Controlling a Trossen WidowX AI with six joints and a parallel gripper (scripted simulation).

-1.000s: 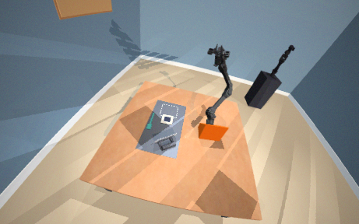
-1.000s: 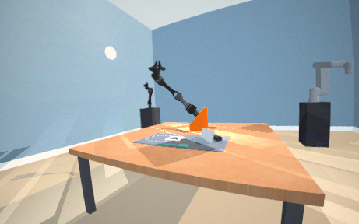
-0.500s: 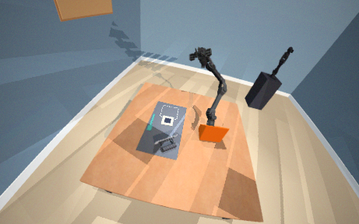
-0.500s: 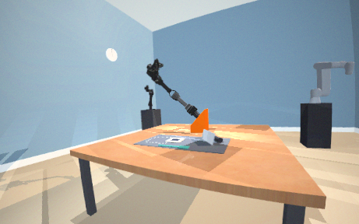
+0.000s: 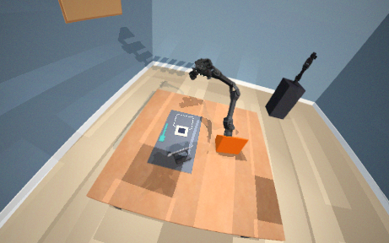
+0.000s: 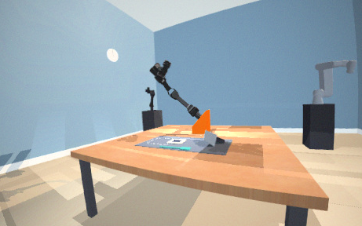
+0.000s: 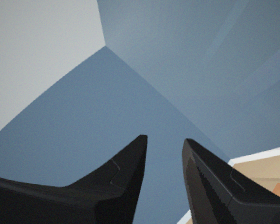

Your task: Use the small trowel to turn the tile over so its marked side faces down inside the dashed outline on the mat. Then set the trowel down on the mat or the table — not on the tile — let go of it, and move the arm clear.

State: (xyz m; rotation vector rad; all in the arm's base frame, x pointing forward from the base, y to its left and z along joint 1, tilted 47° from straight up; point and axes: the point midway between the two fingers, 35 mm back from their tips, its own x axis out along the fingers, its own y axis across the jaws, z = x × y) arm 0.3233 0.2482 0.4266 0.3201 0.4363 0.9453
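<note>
My gripper tip is 2 cm short of the grey mat, 10 cm to the right of it and 62 cm above it. From my gripper tip the other things lie so: flat teal tile: 16 cm ahead, 12 cm to the left, 59 cm below.
</note>
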